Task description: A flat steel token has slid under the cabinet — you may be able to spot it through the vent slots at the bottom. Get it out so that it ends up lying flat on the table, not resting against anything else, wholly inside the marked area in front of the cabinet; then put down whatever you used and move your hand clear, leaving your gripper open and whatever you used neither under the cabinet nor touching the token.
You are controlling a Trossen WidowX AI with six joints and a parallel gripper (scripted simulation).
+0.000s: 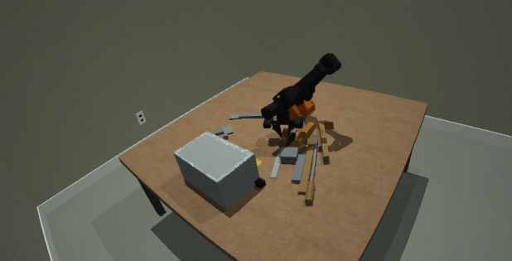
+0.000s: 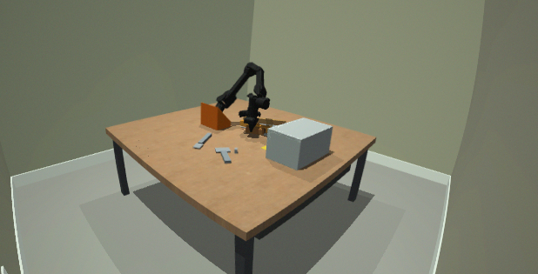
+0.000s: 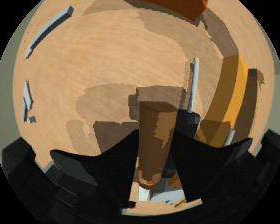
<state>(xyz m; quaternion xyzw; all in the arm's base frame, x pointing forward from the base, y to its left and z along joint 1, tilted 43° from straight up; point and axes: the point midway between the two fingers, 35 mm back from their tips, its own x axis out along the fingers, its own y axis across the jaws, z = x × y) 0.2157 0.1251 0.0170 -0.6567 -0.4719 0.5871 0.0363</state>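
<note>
Now: the orange bar 7 cm to the left of my gripper tip and 5 cm behind it. From my gripper tip the other things lie so: grey block (12 cm to the left, 9 cm ahead, 1 cm above); then wooden stick (22 cm to the left, 10 cm ahead); then grey t-piece (33 cm to the right, 17 cm ahead).
</note>
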